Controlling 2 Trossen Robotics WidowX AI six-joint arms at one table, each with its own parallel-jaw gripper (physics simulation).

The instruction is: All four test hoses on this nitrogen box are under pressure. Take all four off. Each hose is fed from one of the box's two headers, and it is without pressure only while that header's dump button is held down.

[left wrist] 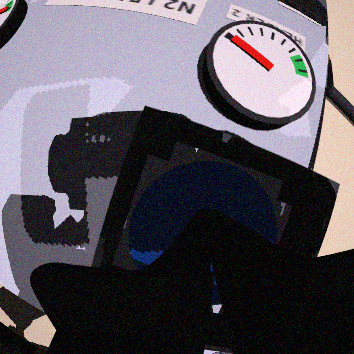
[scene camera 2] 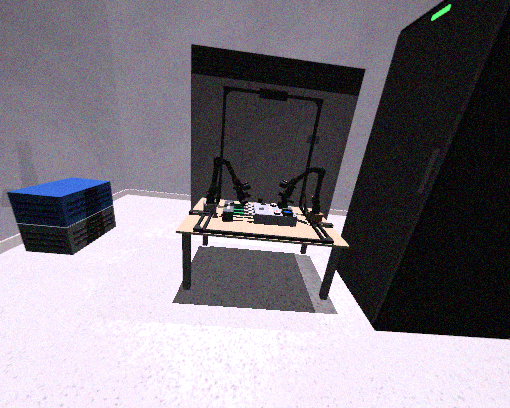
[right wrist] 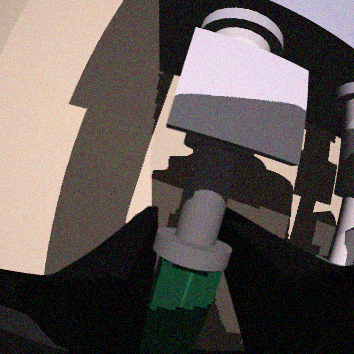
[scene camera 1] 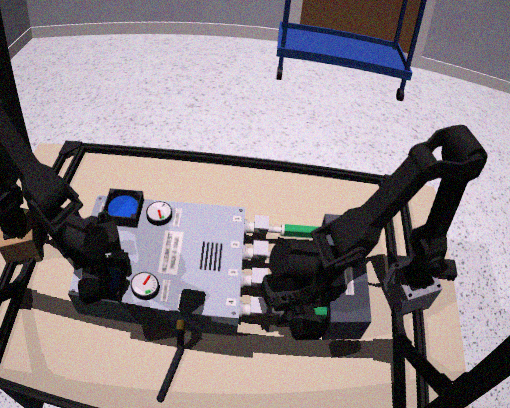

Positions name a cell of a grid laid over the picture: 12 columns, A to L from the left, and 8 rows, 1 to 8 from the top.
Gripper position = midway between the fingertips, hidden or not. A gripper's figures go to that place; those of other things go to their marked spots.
The left gripper (scene camera 1: C6): 0.92 m from the lens. The right gripper (scene camera 1: G7) is 0.92 m from the lens. A grey nitrogen box (scene camera 1: E5): 0.94 m from the lens.
